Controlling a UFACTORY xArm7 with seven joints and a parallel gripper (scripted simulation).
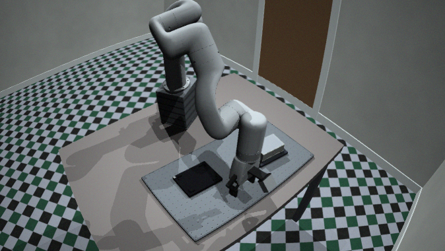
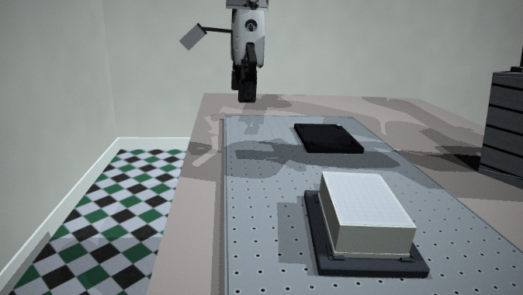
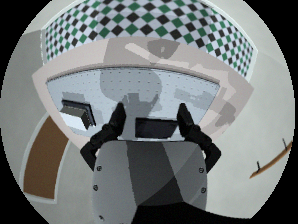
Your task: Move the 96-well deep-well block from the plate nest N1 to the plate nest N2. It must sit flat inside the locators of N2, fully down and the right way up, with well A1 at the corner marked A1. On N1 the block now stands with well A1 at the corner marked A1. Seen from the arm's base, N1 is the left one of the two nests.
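Right now the 96-well deep-well block is 300 mm to the left of my hand, 110 mm behind it and 80 mm below it. Round my hand: plate nest N2 (200 mm behind, 110 mm below, 30 mm to the right); white A1 mark (240 mm to the left, 180 mm behind, 110 mm below); plate nest N1 (300 mm to the left, 110 mm below, 110 mm behind).
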